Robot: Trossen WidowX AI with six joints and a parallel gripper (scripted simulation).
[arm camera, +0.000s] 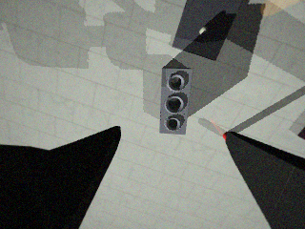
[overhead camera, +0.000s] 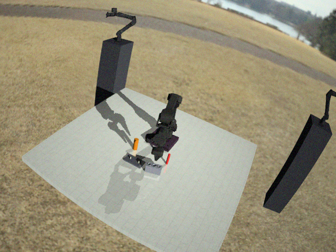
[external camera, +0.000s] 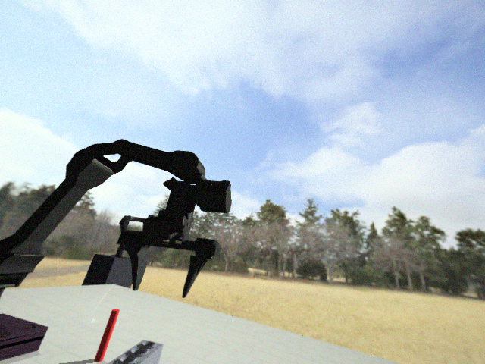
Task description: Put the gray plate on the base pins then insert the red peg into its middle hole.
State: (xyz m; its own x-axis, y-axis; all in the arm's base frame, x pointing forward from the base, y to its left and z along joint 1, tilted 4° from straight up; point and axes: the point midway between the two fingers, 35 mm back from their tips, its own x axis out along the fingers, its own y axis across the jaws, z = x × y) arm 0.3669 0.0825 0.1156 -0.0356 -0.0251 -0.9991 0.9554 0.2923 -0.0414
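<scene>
Right now my gripper tip is 100 mm above the gray plate. The rest, counted from my gripper tip: orange cylinder 200 mm to the right, 120 mm behind, 90 mm below; red peg 130 mm behind, 90 mm below, 30 mm to the left; gray base 140 mm to the right, 120 mm below, 10 mm behind.
</scene>
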